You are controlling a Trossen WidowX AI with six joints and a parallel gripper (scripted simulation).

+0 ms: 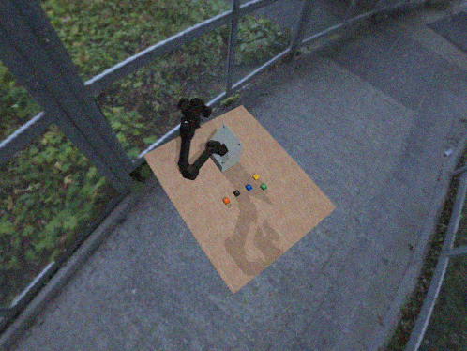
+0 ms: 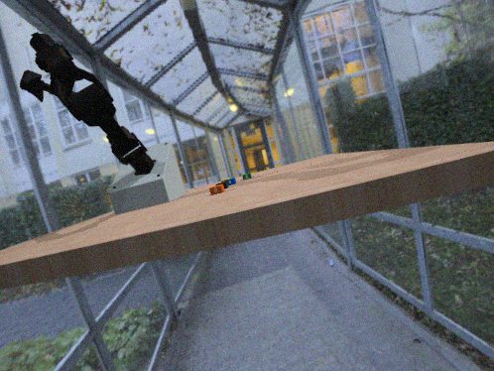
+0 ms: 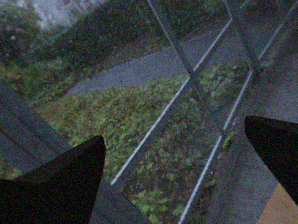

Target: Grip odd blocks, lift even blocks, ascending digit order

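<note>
Right now the orange block is 520 mm ahead of my gripper tip, 30 mm to the right of it and 410 mm below it. Also, from my gripper tip: blue block (500 mm ahead, 150 mm to the left, 410 mm below); then yellow block (450 mm ahead, 230 mm to the left, 410 mm below); then black block (500 mm ahead, 60 mm to the left, 410 mm below).
</note>
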